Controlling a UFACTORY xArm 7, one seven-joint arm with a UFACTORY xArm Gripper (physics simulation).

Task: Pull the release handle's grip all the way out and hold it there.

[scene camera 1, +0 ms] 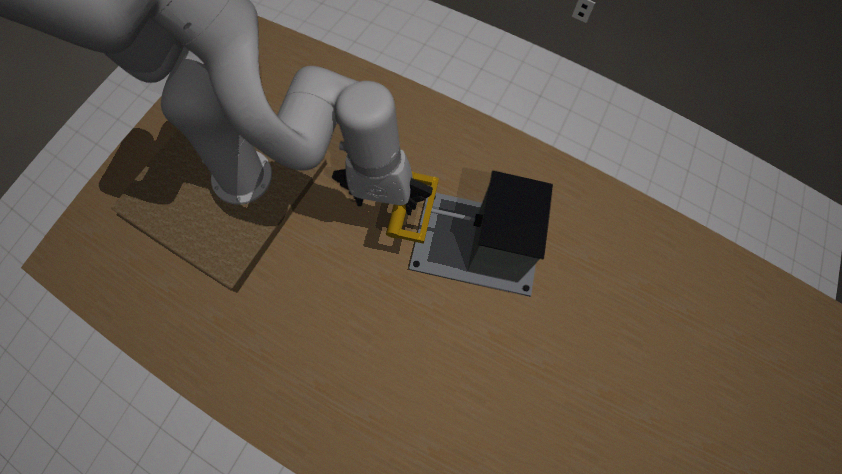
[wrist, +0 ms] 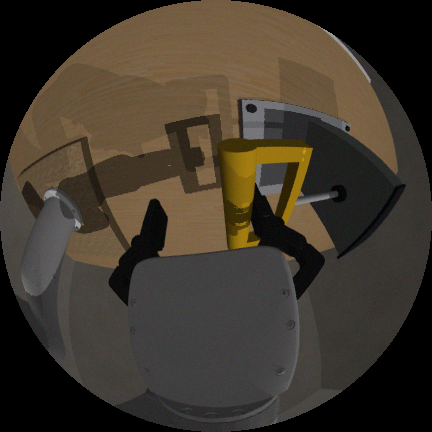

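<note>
The release handle is a yellow frame. Its thick round grip (scene camera 1: 397,222) (wrist: 238,190) faces the robot's base. A thin metal rod (scene camera 1: 450,214) (wrist: 317,198) joins the frame to a dark box (scene camera 1: 515,211) (wrist: 360,175), and a length of rod shows outside the box. My gripper (scene camera 1: 384,207) (wrist: 203,200) is open. In the wrist view its right finger is in the frame's opening, close beside the grip and partly hidden by it. Its left finger stands well apart on the other side. The grip lies between the fingers without being clamped.
The box stands on a grey base plate (scene camera 1: 471,280) (wrist: 249,127) with dark bolts at its corners, on the wooden table (scene camera 1: 447,365) (wrist: 150,40). The robot's base stands on a brown board (scene camera 1: 218,235) (wrist: 75,160) at the left. Shadows of the arm and handle fall on the table.
</note>
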